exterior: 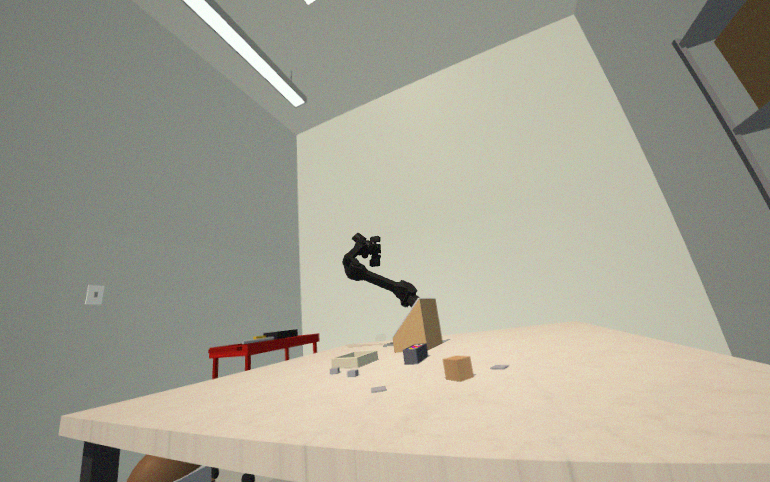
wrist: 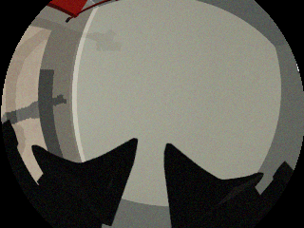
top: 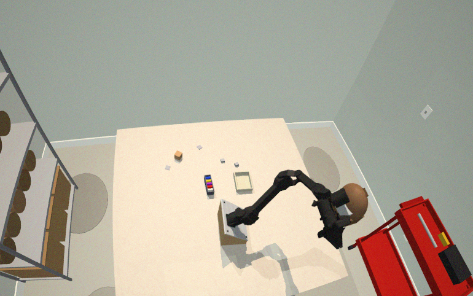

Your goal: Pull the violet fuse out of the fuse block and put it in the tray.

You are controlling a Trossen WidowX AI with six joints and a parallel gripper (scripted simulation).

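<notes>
My gripper tip is 620 mm short of the violet fuse, 410 mm to the right of it and 500 mm above it. Also, from my gripper tip: yellow fuse: 640 mm ahead, 420 mm to the left, 500 mm below; pale tray: 640 mm ahead, 200 mm to the left, 520 mm below; red fuse: 600 mm ahead, 410 mm to the left, 500 mm below.
</notes>
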